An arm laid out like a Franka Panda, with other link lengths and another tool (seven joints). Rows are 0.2 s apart.
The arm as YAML. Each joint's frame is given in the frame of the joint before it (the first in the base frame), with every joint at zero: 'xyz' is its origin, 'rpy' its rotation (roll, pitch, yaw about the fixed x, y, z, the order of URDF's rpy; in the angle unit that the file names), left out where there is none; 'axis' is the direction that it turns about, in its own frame. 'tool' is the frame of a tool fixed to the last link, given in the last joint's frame.
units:
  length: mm
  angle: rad
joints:
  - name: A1
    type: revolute
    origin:
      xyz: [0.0, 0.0, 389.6]
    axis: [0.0, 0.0, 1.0]
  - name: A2
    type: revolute
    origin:
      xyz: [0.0, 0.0, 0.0]
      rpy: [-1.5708, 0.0, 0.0]
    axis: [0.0, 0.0, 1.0]
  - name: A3
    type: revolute
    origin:
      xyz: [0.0, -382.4, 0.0]
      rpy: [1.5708, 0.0, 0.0]
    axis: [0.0, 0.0, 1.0]
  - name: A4
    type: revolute
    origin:
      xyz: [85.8, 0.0, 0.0]
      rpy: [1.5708, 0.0, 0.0]
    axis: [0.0, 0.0, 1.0]
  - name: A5
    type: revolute
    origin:
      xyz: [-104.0, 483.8, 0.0]
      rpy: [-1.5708, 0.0, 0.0]
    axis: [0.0, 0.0, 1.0]
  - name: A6
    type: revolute
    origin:
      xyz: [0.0, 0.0, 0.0]
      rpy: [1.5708, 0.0, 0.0]
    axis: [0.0, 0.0, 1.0]
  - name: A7
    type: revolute
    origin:
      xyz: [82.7, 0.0, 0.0]
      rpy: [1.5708, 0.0, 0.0]
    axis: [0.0, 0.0, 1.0]
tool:
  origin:
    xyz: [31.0, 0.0, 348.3]
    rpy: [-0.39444, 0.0, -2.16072]
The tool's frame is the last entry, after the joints.
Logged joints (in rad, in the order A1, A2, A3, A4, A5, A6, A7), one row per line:
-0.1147, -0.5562, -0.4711, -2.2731, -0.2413, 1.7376, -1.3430
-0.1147, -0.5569, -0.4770, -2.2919, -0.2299, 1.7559, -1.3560
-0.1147, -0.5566, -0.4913, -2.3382, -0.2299, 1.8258, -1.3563
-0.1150, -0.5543, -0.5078, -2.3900, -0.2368, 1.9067, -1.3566
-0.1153, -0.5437, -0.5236, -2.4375, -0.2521, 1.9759, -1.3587
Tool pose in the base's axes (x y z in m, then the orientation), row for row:
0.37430, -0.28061, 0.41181, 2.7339, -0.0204, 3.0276
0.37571, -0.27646, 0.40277, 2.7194, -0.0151, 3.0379
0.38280, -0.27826, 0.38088, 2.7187, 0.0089, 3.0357
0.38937, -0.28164, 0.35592, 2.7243, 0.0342, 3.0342
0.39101, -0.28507, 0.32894, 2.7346, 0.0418, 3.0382
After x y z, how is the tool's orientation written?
As angles about the fixed x, y, z axes (roll, pitch, yaw), in radians.
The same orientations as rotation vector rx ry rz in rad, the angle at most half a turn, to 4 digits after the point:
0.1815, 3.0680, 0.6361
0.1638, 3.0606, 0.6571
0.1581, 3.0376, 0.6513
0.1512, 3.0160, 0.6357
0.1429, 3.0137, 0.6185

